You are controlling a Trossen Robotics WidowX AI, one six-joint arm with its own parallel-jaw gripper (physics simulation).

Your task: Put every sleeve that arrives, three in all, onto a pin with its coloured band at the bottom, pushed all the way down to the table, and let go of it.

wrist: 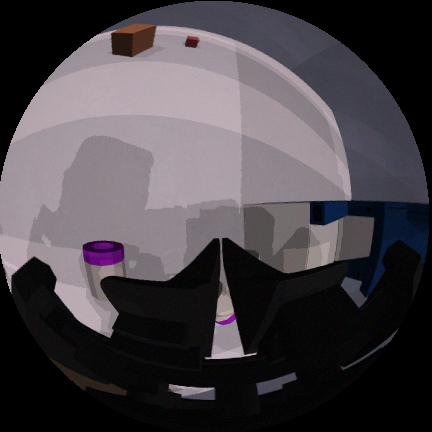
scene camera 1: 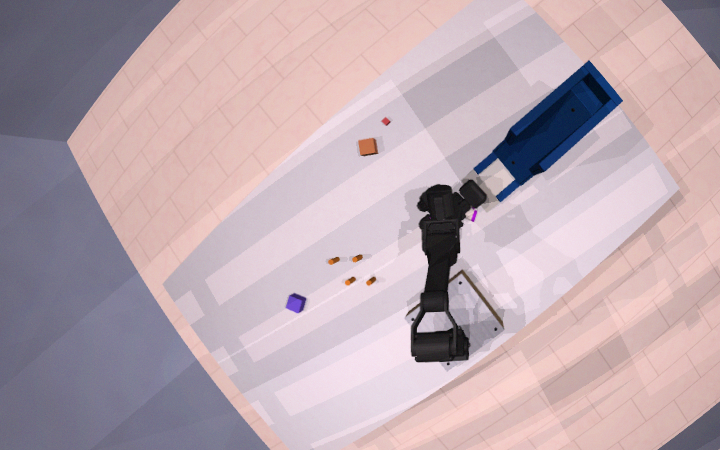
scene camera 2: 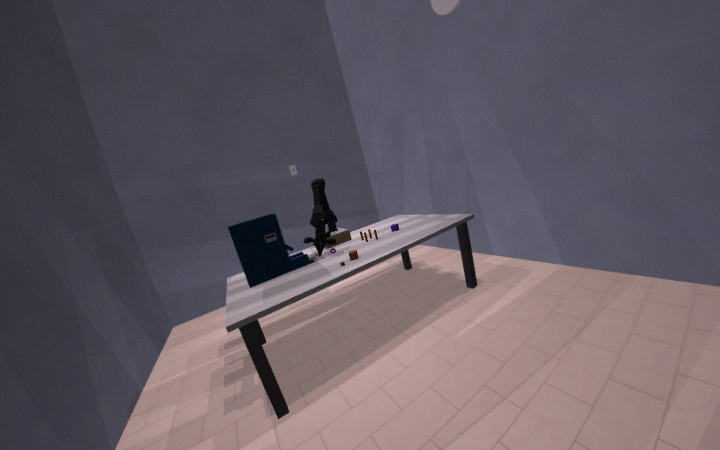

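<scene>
My gripper [wrist: 220, 243] [scene camera 2: 319, 253] is shut and empty, low over the table by the chute's white end. In the wrist view, a pale sleeve [wrist: 224, 312] with a purple band at its lower end shows through the narrow gap behind the fingers; most of it is hidden. Another pale sleeve [wrist: 95, 280] stands left of the fingers with its purple band on top. In scene camera 1, a sleeve's purple band [scene camera 1: 474, 215] shows beside the arm. A third sleeve cannot be made out in the wrist view. Several bare orange pins [scene camera 1: 357, 258] [scene camera 2: 375, 234] stand upright, well away from the gripper.
A blue chute [scene camera 1: 557, 127] [scene camera 2: 260, 249] has a white end [scene camera 1: 497, 177] near the gripper. An orange-brown block [scene camera 1: 367, 146] [scene camera 2: 353, 255] [wrist: 131, 41] and a small red cube [scene camera 1: 386, 121] [scene camera 2: 342, 263] [wrist: 192, 42] lie on the table. A purple cube [scene camera 1: 295, 303] [scene camera 2: 394, 227] lies beyond the pins.
</scene>
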